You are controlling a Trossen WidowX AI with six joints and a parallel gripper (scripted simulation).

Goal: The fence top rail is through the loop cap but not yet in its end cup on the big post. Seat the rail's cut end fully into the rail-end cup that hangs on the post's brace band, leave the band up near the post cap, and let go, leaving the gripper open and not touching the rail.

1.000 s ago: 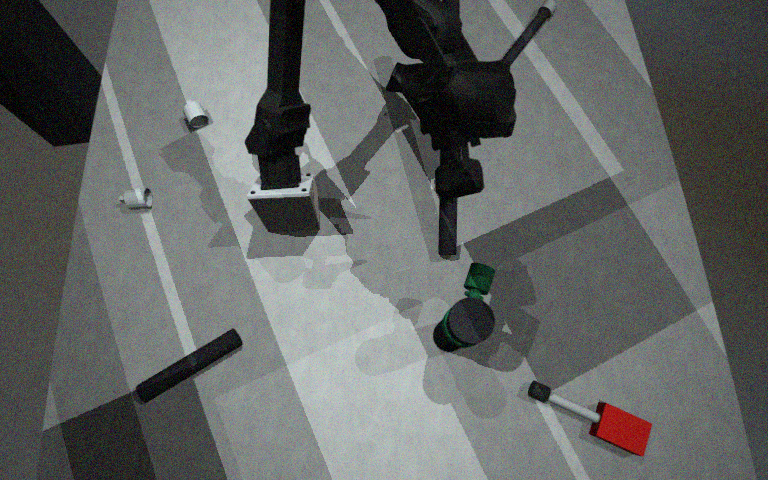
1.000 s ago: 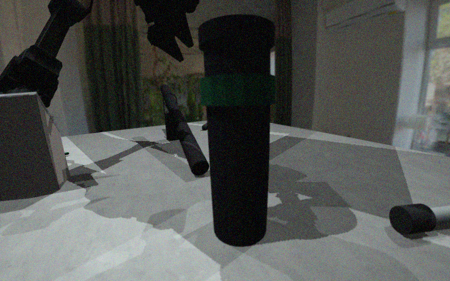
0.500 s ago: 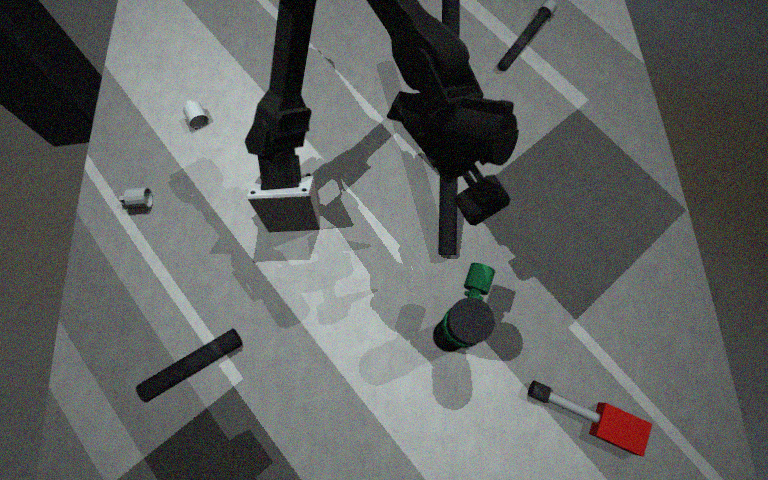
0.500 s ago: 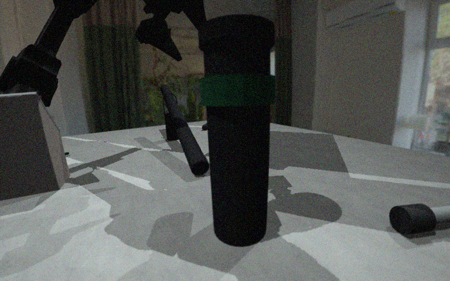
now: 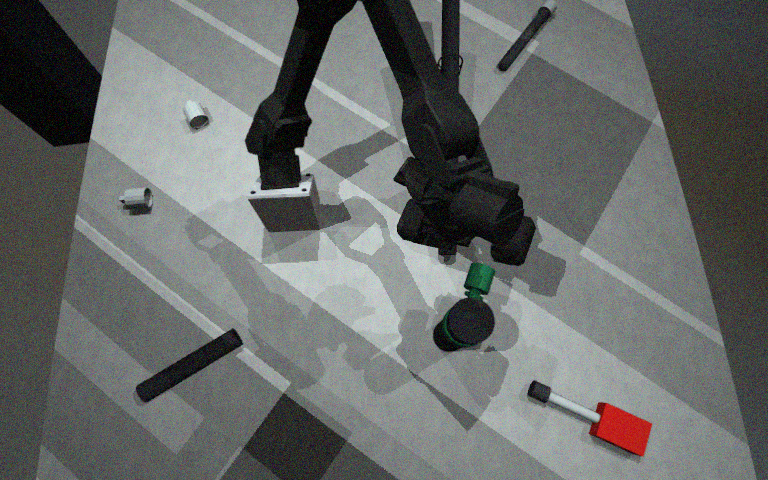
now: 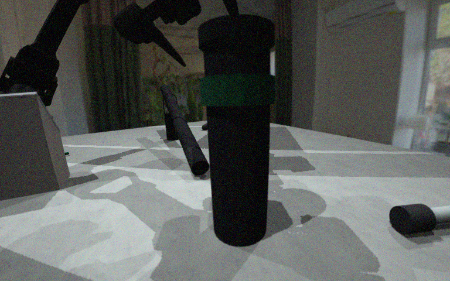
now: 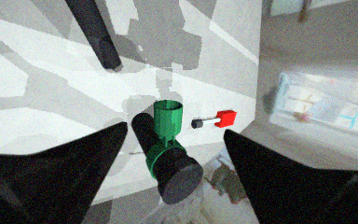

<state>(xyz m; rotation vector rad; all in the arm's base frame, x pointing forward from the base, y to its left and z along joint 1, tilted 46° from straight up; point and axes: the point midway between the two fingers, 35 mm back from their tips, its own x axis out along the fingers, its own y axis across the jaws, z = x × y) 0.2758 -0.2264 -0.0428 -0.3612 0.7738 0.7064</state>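
Now: gripper tip 60 mm above the green rail-end cup and 40 mm to the left of it. Round my gripper tip: handle (260 mm to the right, 200 mm below, 180 mm ahead); dark tube (510 mm behind, 200 mm below, 90 mm to the right).
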